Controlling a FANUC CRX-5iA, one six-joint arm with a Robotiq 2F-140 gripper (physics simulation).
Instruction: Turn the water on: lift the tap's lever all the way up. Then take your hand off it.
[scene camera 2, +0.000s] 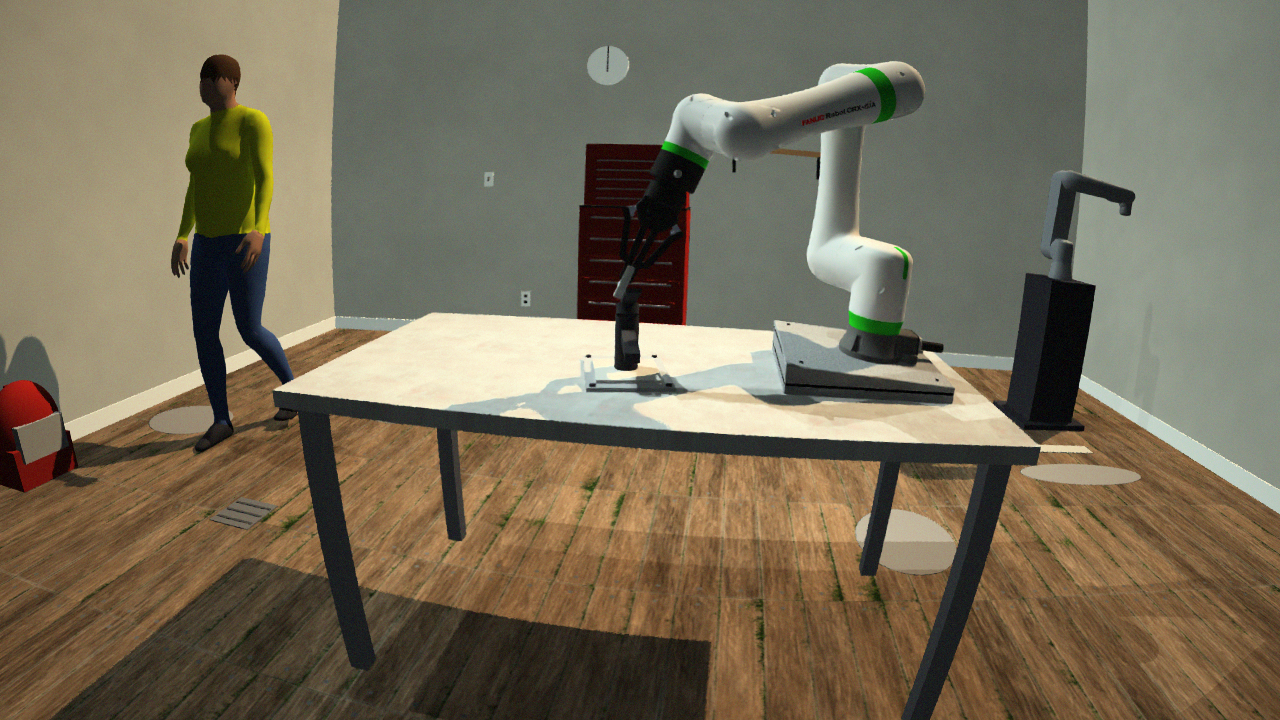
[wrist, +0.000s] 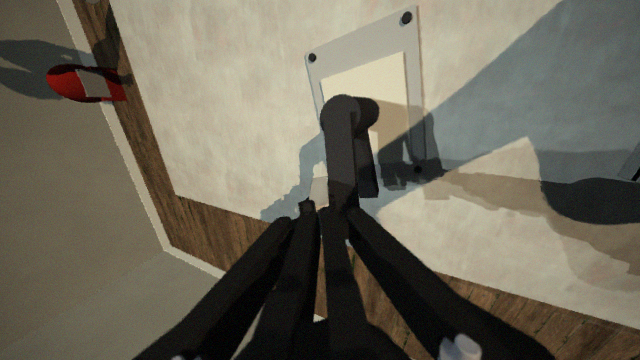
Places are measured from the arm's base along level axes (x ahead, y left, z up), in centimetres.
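Where they show: gripper, fingertip midpoint: (scene camera 2: 617, 296) (wrist: 321, 188); arm's base, link origin: (scene camera 2: 869, 353).
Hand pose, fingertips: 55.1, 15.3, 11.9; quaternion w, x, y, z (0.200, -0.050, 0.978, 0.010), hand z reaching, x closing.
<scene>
Each offset is from my fingertips to the top centre of the thing, as dx, dy, dz. "spot": to the spot under its first point. Level surfaces: height alone.
The dark tap (scene camera 2: 626, 344) (wrist: 367, 112) stands upright on a pale mounting plate {-1.4, -7.0, -16.0} (scene camera 2: 617, 388) (wrist: 361, 40) on the table. Its lever {spot: -2.2, -4.3, -0.5} (wrist: 341, 150) runs from the tap's top toward the gripper in the wrist view, with the spout beside it, lower down. How steeply the lever is tilted is hard to tell. My gripper (scene camera 2: 622, 286) (wrist: 321, 188) is shut with nothing between its fingers. Its pale fingertips are at the lever's free end, close beside or under it; the lever partly covers them in the wrist view, and contact cannot be made out.
The table {dz -17.2} (scene camera 2: 483, 358) (wrist: 225, 100) carries the robot's grey base plate (scene camera 2: 859, 380) to the right of the tap. A person in a yellow top (scene camera 2: 228, 170) stands beyond the table's left side. A red tool cabinet (scene camera 2: 586, 259) is behind. A second small arm stands on a black pedestal (scene camera 2: 1051, 349) at the right.
</scene>
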